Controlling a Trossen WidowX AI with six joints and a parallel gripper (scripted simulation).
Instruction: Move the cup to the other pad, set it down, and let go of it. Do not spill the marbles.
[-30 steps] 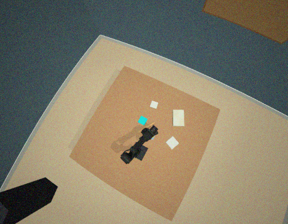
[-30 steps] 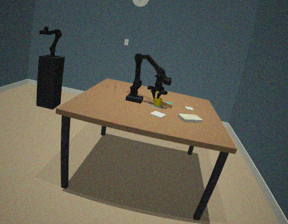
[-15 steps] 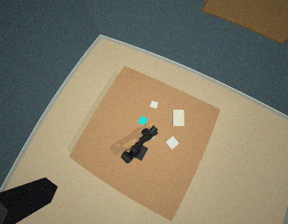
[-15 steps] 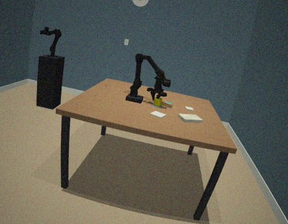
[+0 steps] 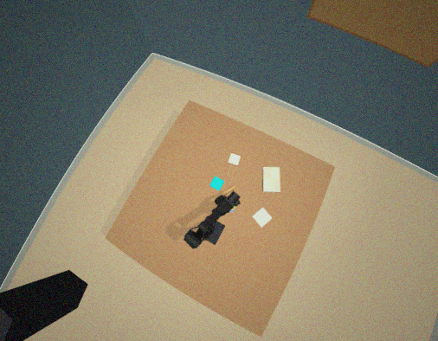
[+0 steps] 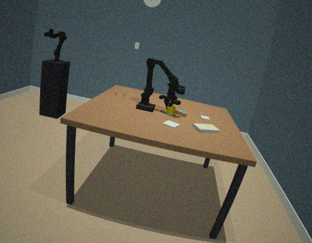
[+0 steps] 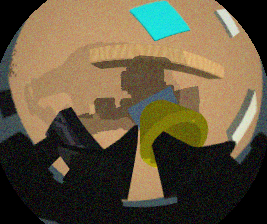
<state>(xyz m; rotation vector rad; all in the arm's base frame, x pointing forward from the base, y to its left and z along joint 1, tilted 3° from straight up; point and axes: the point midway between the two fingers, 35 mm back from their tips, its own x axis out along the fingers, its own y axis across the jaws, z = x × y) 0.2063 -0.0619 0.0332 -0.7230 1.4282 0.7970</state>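
Now: the cyan pad 13 cm to the left of my gripper tip, 13 cm ahead of it and 4 cm below it. Also, from my gripper tip: slab 31 cm ahead, 22 cm to the right, 2 cm below; then yellow cup 2 cm to the right, 2 cm ahead.
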